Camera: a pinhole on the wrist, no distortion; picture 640 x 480 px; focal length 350.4 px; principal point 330.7 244.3 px. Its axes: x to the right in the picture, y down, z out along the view. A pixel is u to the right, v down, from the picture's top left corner.
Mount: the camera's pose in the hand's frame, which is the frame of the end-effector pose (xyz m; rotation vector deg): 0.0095 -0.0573 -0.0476 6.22 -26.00 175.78
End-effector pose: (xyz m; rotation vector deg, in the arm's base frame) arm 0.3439 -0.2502 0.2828 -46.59 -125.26 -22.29
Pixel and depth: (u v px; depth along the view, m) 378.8 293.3 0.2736
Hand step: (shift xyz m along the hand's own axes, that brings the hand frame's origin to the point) -0.0124 -0.1723 0.2054
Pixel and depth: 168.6 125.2 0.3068
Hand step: 0.1755 -0.0506 0.2647
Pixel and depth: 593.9 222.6 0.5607
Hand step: -0.3730 -0.1752 0.5292
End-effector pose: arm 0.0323 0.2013 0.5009 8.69 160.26 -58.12
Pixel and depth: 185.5 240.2 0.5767
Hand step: 0.2847 -0.2249 0.4871
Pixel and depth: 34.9 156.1 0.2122
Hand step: 0.2041 -0.0728 0.1570
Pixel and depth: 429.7 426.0 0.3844
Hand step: -0.0839 -0.3566 0.2702
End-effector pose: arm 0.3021 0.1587 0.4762 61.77 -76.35 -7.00
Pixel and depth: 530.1 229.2 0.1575
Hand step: -0.0695 -0.0941 0.1114
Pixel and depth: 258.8 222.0 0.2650
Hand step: 0.0814 -0.1196 0.2062
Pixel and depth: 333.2 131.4 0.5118
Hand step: 0.0463 -0.0481 0.4888
